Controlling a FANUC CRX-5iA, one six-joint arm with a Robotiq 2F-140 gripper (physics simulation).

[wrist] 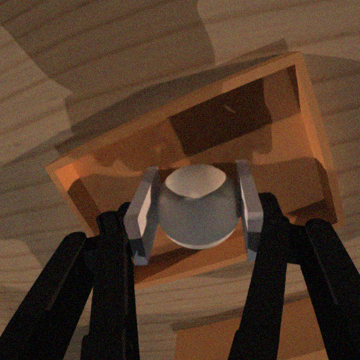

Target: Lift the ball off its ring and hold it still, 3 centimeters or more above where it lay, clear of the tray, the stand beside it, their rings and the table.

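Note:
The ball (200, 217), grey and glossy with a pale upper cap, is in the middle of the wrist view, over the inside of the orange-brown tray (175, 109). My gripper (198, 182) is shut on the ball, with one grey pad against its left side and the other against its right side. The tray is turned at an angle, and the fingers and ball cover part of its near side. The ball's ring cannot be made out under the ball. Whether the ball touches anything below it is hidden.
A flat orange-brown surface, which looks like the stand (207, 342), shows at the bottom edge, partly behind the black finger links. The wood-grained table (125, 40) surrounds the tray, with dark shadows across it. The tray's right wall (317, 135) rises beyond the right finger.

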